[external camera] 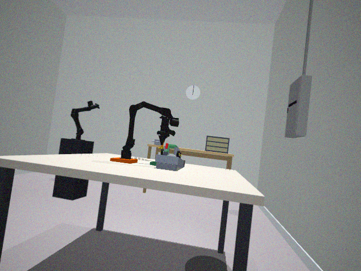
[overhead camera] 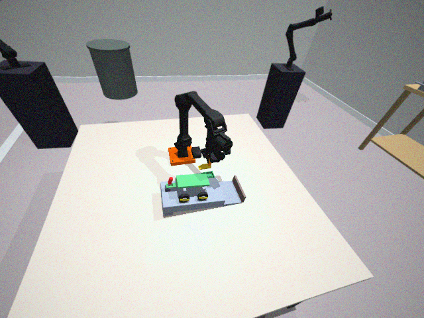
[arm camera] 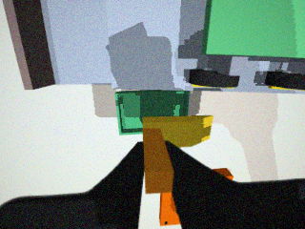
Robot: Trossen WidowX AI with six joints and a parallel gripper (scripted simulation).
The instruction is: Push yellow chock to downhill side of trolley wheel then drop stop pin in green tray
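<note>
My gripper tip is now 100 mm short of the stop pin, 210 mm to the left of it and 20 mm above it. The rest, counted from my gripper tip: green-bodied trolley: 110 mm ahead, 110 mm to the right, 40 mm below; then grey ramp: 110 mm ahead, 100 mm to the right, 100 mm below; then yellow chock: 20 mm to the right, 10 mm below.
</note>
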